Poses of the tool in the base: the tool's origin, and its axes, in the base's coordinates. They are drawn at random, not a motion.
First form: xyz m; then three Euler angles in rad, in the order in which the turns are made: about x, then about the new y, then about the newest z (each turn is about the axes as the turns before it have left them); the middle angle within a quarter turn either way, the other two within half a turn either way.
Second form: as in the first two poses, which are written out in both.
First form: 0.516 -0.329 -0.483 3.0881 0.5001 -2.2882
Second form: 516 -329 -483 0.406 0.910 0.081 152.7
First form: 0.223 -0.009 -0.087 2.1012 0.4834 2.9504
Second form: 223 -9 -87 -0.201 0.838 -0.507 161.5
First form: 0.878 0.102 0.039 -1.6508 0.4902 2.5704
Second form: 878 102 39 -0.046 0.782 0.622 138.2
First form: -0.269 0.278 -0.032 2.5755 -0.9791 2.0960
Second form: -269 278 -32 0.361 -0.933 -0.014 118.1
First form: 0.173 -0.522 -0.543 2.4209 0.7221 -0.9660
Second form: 173 -522 -543 0.801 0.577 0.156 127.1
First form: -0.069 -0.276 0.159 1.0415 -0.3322 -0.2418
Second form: -69 -276 159 0.928 -0.153 -0.340 65.9
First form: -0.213 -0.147 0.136 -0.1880 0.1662 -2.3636
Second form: -213 -147 136 -0.120 -0.059 -0.991 136.7
